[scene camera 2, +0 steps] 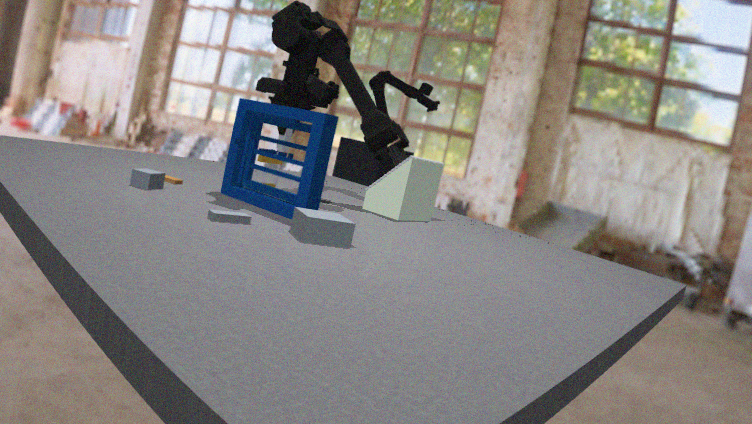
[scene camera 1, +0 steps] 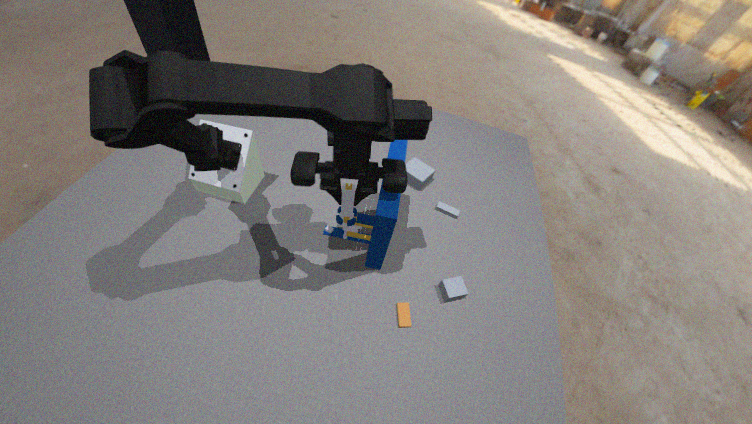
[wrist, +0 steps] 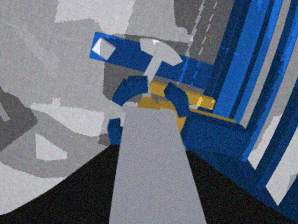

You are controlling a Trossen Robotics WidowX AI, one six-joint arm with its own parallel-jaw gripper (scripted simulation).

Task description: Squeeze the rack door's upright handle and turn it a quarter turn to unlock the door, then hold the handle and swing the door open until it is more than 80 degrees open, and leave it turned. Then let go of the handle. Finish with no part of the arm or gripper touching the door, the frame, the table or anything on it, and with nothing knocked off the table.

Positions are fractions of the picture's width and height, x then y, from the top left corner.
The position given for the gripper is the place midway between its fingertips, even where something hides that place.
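Labels:
The gripper can be seen in scene camera 2 (0.38, 0.32). Scene camera 1 has its own sight of the gripper, which appears in scene camera 1 (0.46, 0.48), and the gripper is visible in the wrist view (0.51, 0.71) too.

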